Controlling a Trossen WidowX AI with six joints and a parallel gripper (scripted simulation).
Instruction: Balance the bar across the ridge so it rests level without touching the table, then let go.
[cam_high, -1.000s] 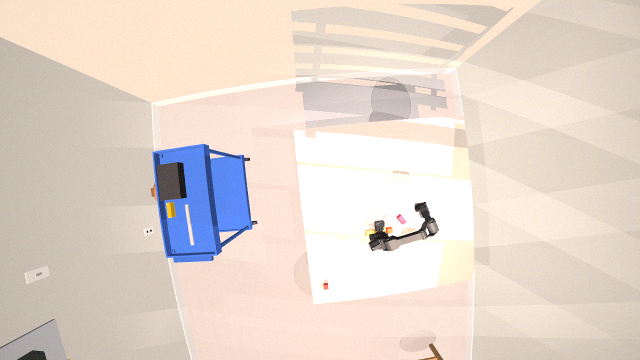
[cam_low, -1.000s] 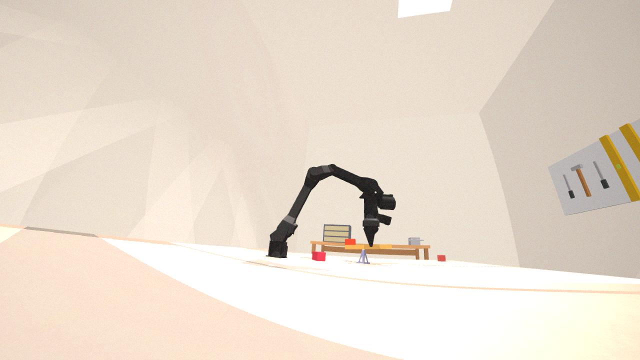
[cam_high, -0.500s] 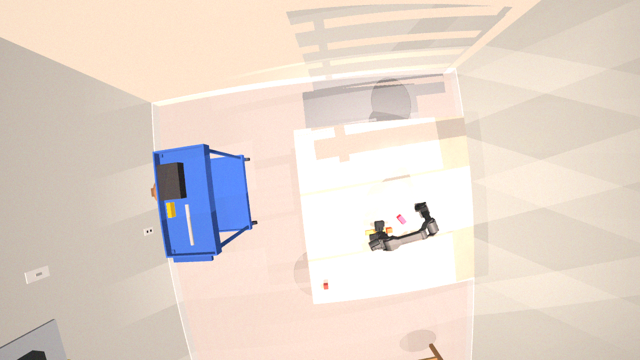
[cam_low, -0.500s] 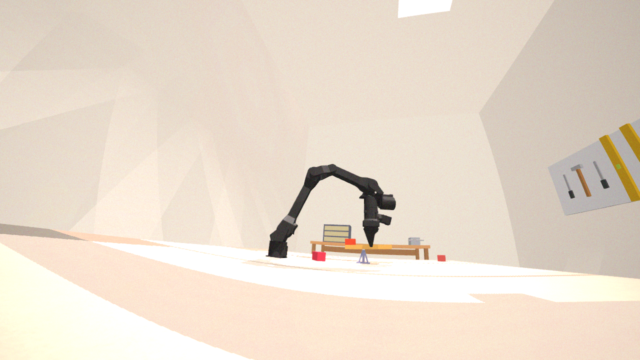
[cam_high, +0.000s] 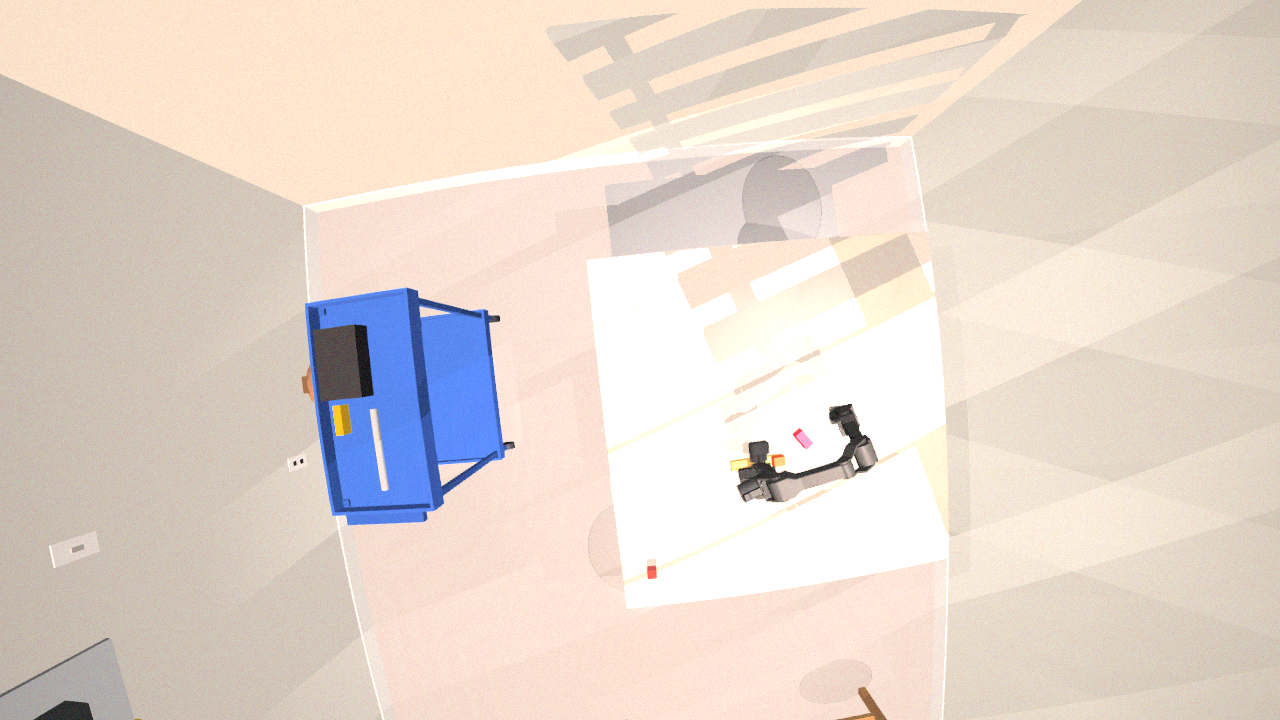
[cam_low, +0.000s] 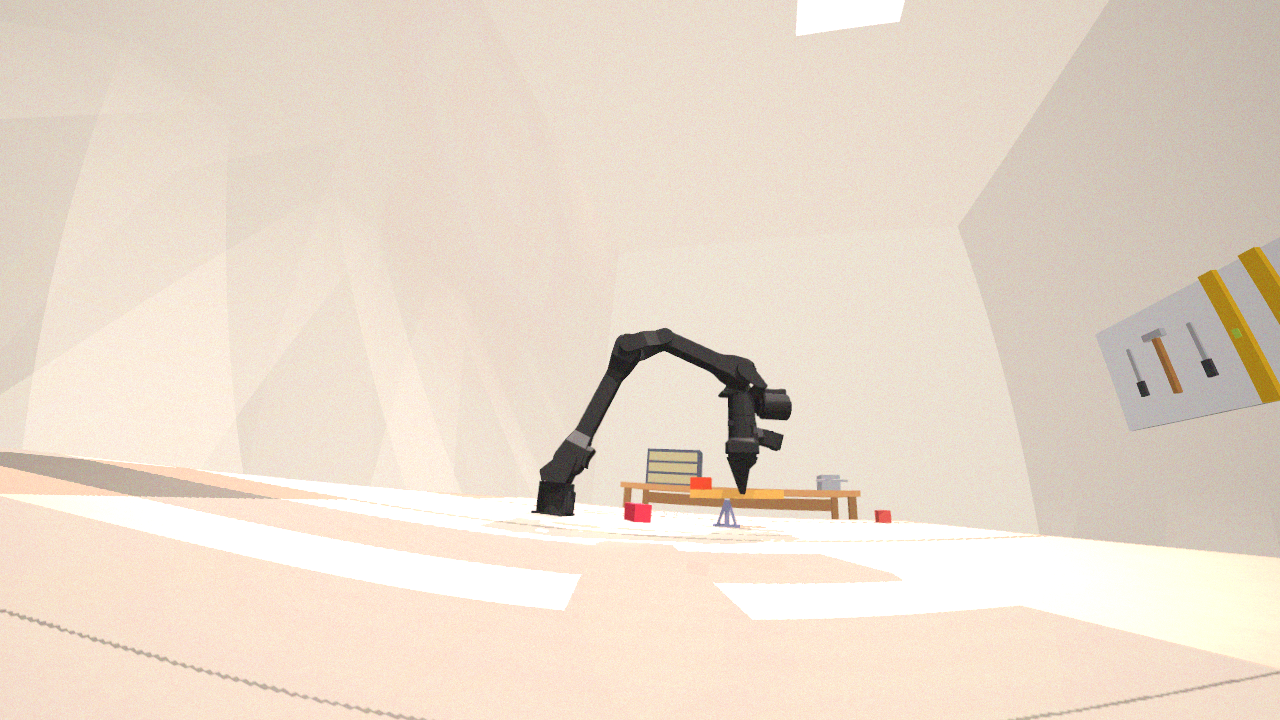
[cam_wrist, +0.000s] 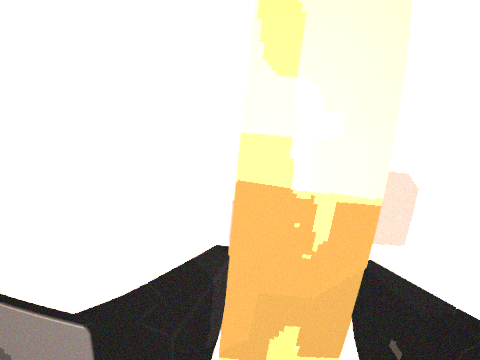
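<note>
My gripper tip is now 30 mm past the small ridge and 40 mm above it.
</note>
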